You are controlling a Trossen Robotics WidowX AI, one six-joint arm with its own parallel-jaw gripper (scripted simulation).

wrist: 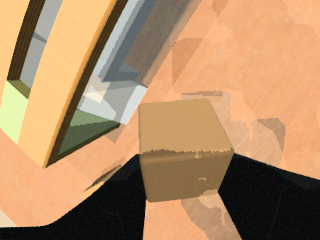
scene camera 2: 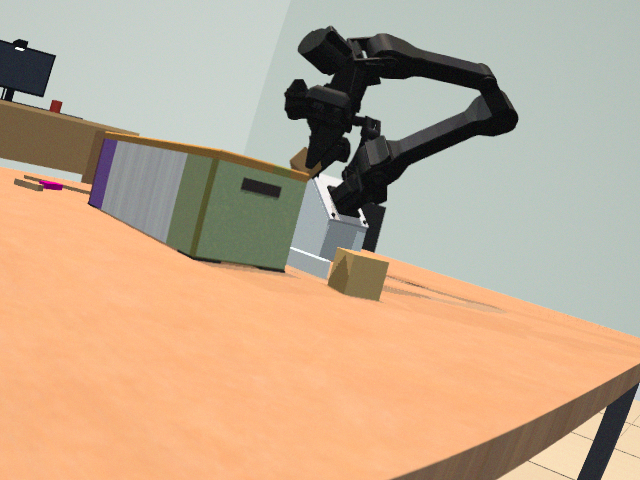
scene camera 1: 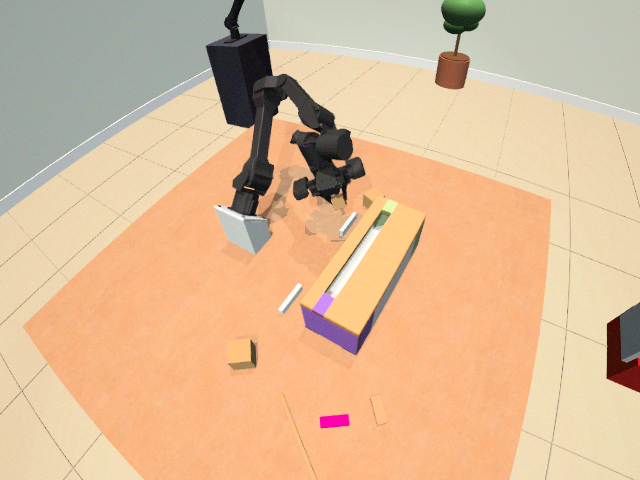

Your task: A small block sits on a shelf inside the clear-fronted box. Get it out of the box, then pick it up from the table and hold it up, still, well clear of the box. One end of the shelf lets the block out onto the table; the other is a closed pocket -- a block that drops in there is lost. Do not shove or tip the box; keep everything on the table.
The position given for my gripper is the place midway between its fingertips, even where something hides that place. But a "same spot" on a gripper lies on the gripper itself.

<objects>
My gripper shows in the wrist view, in scene camera 2 point(309, 173) and in scene camera 1. A long box shows in the wrist view, in scene camera 2 point(212, 205) and in scene camera 1. The same spot on the long box: point(wrist: 77, 77) is point(scene camera 1: 364, 214). One and the same spot on my gripper: point(wrist: 254, 193) is point(scene camera 1: 328, 196).
</objects>
